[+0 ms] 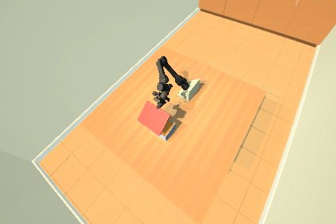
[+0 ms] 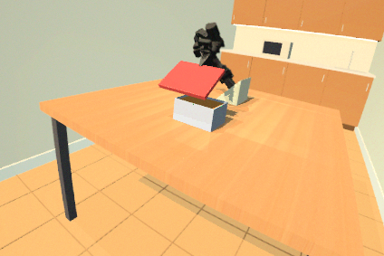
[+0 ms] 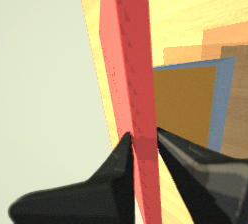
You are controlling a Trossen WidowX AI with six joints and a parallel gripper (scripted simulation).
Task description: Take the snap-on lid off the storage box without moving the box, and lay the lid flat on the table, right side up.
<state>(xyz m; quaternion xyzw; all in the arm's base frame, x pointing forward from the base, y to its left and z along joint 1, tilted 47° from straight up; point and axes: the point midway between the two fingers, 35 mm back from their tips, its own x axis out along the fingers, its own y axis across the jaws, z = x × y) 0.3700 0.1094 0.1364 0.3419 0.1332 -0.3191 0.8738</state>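
The lid lies 70 mm ahead of my gripper tip and 40 mm below it. From my gripper tip the other things lie so: storage box: 50 mm ahead, 60 mm to the left, 180 mm below.
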